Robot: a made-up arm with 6 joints. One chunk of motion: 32 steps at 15 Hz.
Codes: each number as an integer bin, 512 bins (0 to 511) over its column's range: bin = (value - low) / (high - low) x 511, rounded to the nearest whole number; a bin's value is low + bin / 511 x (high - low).
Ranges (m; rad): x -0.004..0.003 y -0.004..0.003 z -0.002..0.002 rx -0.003..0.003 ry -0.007..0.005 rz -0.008..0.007
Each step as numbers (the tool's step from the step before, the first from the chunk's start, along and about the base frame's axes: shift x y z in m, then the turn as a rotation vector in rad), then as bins.
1 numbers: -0.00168 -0.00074 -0.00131 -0.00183 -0.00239 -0.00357
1 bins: 169 238 88 100 196 151
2 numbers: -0.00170 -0.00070 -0.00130 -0.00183 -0.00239 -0.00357
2 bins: 168 241 89 100 196 151
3 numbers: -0.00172 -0.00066 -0.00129 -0.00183 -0.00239 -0.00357
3 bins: 166 244 91 100 196 151
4 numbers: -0.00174 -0.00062 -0.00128 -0.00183 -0.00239 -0.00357
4 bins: 165 247 92 100 196 151
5 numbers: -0.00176 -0.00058 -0.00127 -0.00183 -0.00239 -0.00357
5 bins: 164 250 93 100 196 151
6 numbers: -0.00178 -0.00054 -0.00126 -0.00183 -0.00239 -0.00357
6 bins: 162 253 95 100 196 151
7 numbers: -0.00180 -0.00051 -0.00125 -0.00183 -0.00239 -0.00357
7 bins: 161 255 96 100 196 151
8 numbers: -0.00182 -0.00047 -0.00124 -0.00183 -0.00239 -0.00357
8 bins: 159 258 97 100 196 151
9 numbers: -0.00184 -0.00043 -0.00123 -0.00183 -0.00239 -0.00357
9 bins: 158 261 98 100 196 151
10 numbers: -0.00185 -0.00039 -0.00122 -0.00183 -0.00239 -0.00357
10 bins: 157 264 100 100 196 151
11 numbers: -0.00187 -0.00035 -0.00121 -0.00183 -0.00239 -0.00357
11 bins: 155 266 101 100 196 151
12 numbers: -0.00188 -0.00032 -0.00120 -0.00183 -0.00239 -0.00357
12 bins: 155 269 102 100 196 151
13 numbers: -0.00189 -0.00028 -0.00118 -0.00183 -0.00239 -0.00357
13 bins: 154 272 105 100 196 151
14 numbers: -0.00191 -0.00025 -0.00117 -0.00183 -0.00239 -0.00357
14 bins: 153 274 106 100 196 151
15 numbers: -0.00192 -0.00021 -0.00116 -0.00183 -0.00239 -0.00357
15 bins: 152 277 107 100 196 151
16 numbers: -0.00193 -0.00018 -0.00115 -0.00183 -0.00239 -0.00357
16 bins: 151 279 109 100 196 151
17 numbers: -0.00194 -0.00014 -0.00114 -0.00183 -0.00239 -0.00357
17 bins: 150 282 110 100 196 151
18 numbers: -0.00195 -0.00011 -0.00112 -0.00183 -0.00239 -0.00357
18 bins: 150 284 112 100 196 151
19 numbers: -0.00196 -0.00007 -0.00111 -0.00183 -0.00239 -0.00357
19 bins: 149 287 114 100 196 151
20 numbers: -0.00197 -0.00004 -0.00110 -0.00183 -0.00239 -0.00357
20 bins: 148 289 115 100 196 151
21 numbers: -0.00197 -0.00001 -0.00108 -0.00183 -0.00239 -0.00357
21 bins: 148 291 118 100 196 151
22 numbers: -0.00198 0.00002 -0.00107 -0.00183 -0.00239 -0.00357
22 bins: 147 293 119 100 196 151
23 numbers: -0.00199 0.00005 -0.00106 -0.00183 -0.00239 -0.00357
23 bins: 147 296 120 100 196 151
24 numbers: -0.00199 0.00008 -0.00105 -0.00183 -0.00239 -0.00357
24 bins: 147 298 121 100 196 151
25 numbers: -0.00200 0.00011 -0.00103 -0.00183 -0.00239 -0.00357
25 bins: 146 300 124 100 196 151
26 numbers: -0.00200 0.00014 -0.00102 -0.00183 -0.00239 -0.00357
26 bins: 146 302 125 100 196 151
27 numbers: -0.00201 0.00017 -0.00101 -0.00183 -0.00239 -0.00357
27 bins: 145 304 126 100 196 151
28 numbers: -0.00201 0.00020 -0.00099 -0.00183 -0.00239 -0.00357
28 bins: 145 307 129 100 196 151
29 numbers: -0.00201 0.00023 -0.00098 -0.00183 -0.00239 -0.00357
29 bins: 145 309 130 100 196 151
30 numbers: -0.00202 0.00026 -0.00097 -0.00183 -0.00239 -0.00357
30 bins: 145 311 132 100 196 151
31 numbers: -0.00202 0.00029 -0.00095 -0.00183 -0.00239 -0.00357
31 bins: 145 313 134 100 196 151
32 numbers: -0.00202 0.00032 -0.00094 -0.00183 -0.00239 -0.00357
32 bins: 145 315 135 100 196 151
